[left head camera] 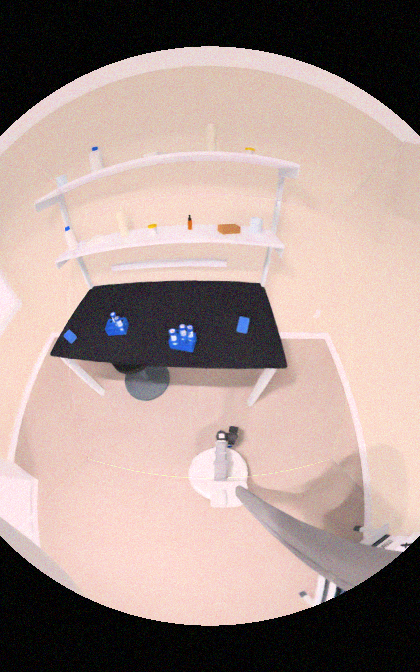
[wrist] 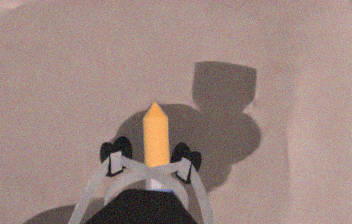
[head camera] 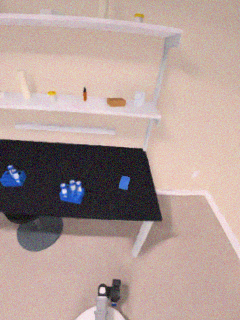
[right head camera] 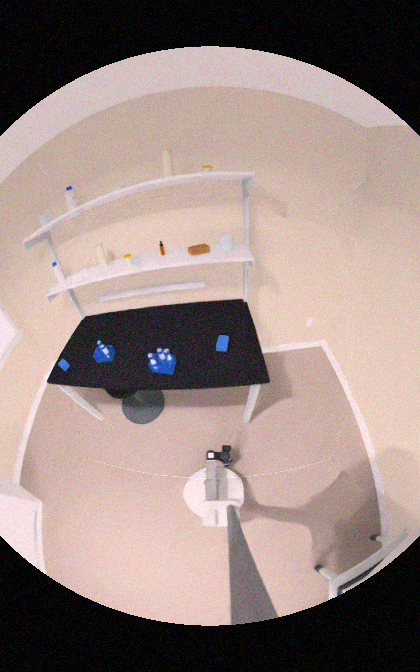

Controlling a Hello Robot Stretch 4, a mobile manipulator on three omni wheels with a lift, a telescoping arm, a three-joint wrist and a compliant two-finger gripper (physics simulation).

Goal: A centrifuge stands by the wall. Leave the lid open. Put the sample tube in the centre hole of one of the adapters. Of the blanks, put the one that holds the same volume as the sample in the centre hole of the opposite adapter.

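Places are measured from the robot's base along level axes (x ahead, y left, z up), in centimetres.
Where they show: gripper, fingertip midpoint: [wrist: 151, 152].
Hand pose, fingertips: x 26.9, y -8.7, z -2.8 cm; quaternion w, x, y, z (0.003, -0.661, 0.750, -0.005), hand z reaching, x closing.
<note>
Each offset is from my fingertips to the centre of the thing. "*": to the spot under its first point. Level surfaces: height alone.
The orange-filled tube @(dx +0.1, dy -0.6, dz +1.6 cm) [wrist: 156, 135] lies between my fingers in the wrist view, conical tip pointing away, blue cap end partly hidden by the finger strips. My gripper [wrist: 151, 152] [right head camera: 226, 459] [left head camera: 231, 440] [head camera: 115, 296] hangs low over the floor in front of the base. Its fingers stand partly apart, with a gap on each side of the tube. Several white, blue-capped tubes stand in a blue rack @(dx +41.6, dy +31.6, dz +79.3 cm) [head camera: 71, 196] [left head camera: 183, 344] [right head camera: 162, 366] mid-table; more stand in a second blue rack @(dx +50.6, dy +75.1, dz +79.3 cm) [head camera: 12, 179] [left head camera: 116, 327] [right head camera: 103, 354] to its left. Their fill levels cannot be read. The centrifuge does not show.
The black table @(dz +76.3 cm) [head camera: 100, 165] [left head camera: 200, 300] has blue flat pieces near its right side @(* dx +52.4, dy -1.6, dz +80.3 cm) [head camera: 124, 183] and left end [left head camera: 70, 336]. A stool base @(dx +54.2, dy +77.8, dz +1.6 cm) [head camera: 40, 235] stands under the front edge. Shelves hold bottles above. A white-framed object [right head camera: 367, 560] is at the lower right.
</note>
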